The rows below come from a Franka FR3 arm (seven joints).
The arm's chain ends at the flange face. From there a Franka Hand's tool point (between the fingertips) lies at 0.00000 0.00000 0.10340 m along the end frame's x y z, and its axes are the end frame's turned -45 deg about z.
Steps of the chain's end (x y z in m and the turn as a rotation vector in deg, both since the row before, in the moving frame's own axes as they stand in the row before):
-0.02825 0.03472 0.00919 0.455 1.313 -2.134
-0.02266 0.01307 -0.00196 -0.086 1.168 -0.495
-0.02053 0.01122 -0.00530 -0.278 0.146 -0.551
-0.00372 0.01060 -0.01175 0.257 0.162 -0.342
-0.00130 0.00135 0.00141 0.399 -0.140 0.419
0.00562 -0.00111 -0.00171 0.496 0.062 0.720
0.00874 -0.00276 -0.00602 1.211 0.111 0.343
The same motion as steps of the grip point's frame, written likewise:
-0.04225 0.00563 0.00916 -0.607 1.250 -2.134
-0.02388 -0.00519 -0.00198 -0.887 0.765 -0.495
-0.02262 -0.00604 -0.00530 -0.300 -0.093 -0.551
-0.00959 0.00474 -0.01175 0.067 0.296 -0.342
-0.00154 -0.00065 0.00141 0.381 0.183 0.419
0.00547 0.00264 -0.00171 0.307 0.395 0.720
0.00982 0.00283 -0.00604 0.778 0.935 0.343

